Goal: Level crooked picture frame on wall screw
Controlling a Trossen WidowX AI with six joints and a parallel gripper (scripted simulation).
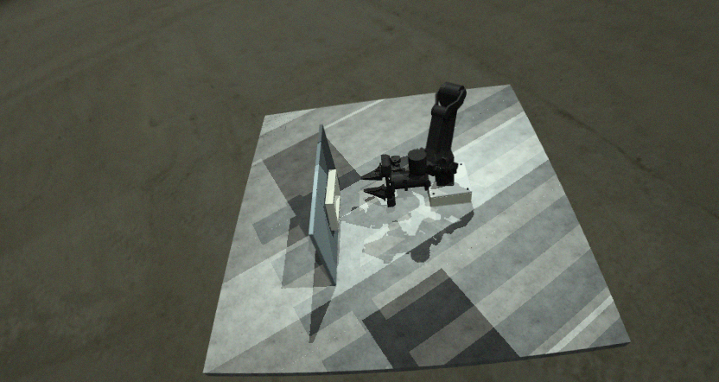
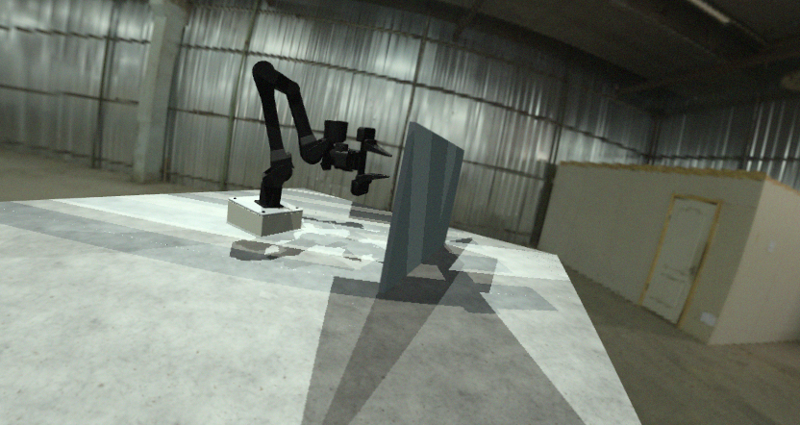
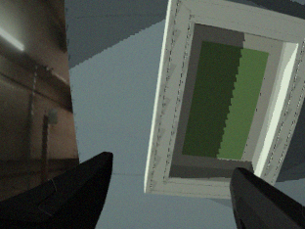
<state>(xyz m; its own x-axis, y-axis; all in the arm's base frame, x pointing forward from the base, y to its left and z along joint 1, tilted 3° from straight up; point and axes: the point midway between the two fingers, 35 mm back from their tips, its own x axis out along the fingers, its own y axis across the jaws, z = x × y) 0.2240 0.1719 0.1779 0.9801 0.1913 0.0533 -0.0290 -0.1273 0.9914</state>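
Now: the picture frame 11 cm ahead of my gripper tip, 3 cm to the left of it and 5 cm below it. Also, from my gripper tip: grey-blue wall panel 12 cm ahead, 3 cm to the left, 7 cm below.
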